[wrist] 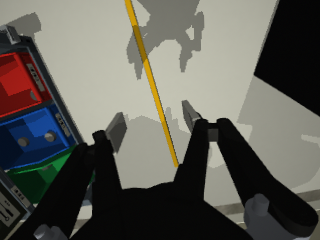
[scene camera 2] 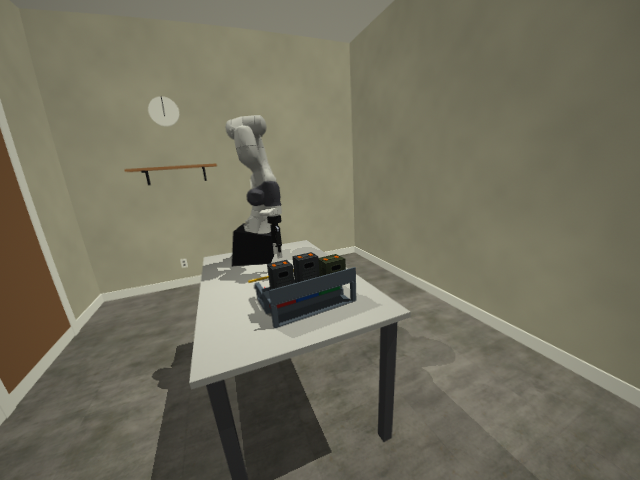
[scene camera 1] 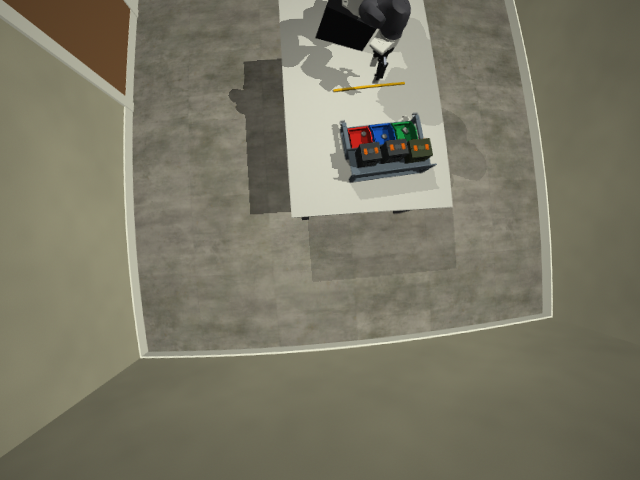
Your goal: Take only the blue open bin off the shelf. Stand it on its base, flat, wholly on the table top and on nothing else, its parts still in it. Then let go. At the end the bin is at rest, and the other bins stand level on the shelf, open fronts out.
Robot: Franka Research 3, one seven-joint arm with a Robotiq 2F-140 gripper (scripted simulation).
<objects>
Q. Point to a green bin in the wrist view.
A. At 33, 184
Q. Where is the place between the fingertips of my gripper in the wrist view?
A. At 153, 115
</objects>
